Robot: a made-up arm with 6 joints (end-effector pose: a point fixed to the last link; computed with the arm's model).
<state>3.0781 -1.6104 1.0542 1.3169 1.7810 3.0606</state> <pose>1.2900 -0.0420 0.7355 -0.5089 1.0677 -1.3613</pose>
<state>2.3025 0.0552 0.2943 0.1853 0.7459 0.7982</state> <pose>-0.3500 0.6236 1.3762 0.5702 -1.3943 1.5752</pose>
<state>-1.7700 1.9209 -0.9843 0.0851 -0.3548 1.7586</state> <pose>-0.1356 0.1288 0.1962 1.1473 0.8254 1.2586</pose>
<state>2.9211 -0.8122 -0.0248 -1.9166 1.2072 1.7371</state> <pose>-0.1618 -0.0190 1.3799 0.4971 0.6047 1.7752</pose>
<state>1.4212 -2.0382 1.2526 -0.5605 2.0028 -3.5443</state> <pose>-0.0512 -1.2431 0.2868 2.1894 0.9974 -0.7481</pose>
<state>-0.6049 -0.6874 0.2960 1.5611 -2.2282 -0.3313</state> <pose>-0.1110 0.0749 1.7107 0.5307 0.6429 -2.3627</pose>
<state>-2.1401 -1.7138 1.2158 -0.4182 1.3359 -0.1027</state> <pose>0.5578 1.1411 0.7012 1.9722 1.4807 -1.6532</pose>
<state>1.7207 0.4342 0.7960 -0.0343 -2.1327 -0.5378</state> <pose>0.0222 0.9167 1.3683 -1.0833 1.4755 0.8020</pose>
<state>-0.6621 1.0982 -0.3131 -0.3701 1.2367 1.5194</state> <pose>0.3762 -0.4812 0.1635 -1.2286 0.8619 -0.6906</pose>
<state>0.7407 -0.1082 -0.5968 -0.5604 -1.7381 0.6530</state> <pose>0.4636 0.2414 0.7825 -0.5496 1.9793 1.5292</pose>
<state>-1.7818 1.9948 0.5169 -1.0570 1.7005 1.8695</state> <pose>-0.1766 -0.4516 -0.3712 -0.5154 2.3544 -1.9429</pose>
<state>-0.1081 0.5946 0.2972 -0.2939 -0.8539 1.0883</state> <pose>0.9645 -0.2577 0.8345 -0.6114 0.9786 0.5804</pose>
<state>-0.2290 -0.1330 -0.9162 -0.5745 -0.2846 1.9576</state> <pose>0.3090 -0.2091 0.6309 -1.0821 0.8578 0.6284</pose>
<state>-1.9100 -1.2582 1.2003 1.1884 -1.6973 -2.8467</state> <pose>0.3452 1.1567 1.0871 0.0903 -2.8367 0.7734</pose>
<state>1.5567 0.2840 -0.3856 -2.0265 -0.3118 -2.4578</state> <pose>-0.0612 0.6239 0.6199 -1.5086 -1.2630 1.7599</pose>
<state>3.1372 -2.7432 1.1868 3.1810 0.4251 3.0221</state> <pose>0.7260 -0.1621 -0.4652 -3.0052 0.0053 0.5532</pose>
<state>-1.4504 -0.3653 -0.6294 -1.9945 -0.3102 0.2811</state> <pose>0.1145 -0.4019 0.8247 1.6122 -0.9461 -0.9413</pose>
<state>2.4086 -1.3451 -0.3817 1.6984 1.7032 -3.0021</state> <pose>0.2286 -0.2330 1.3720 0.4455 -0.4642 -2.3141</pose>
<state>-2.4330 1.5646 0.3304 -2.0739 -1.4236 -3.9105</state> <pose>-0.4837 -0.5155 -0.1155 0.3832 -0.3440 -1.3518</pose>
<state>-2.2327 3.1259 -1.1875 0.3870 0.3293 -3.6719</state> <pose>0.0770 0.3384 0.5865 0.5837 -0.7144 0.8016</pose>
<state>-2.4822 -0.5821 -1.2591 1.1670 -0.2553 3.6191</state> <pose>-0.2730 -0.1326 0.7663 -1.1377 1.4840 2.2899</pose>
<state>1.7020 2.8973 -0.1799 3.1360 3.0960 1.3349</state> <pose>-0.0866 -0.5591 -0.0544 1.3849 1.4476 1.2657</pose>
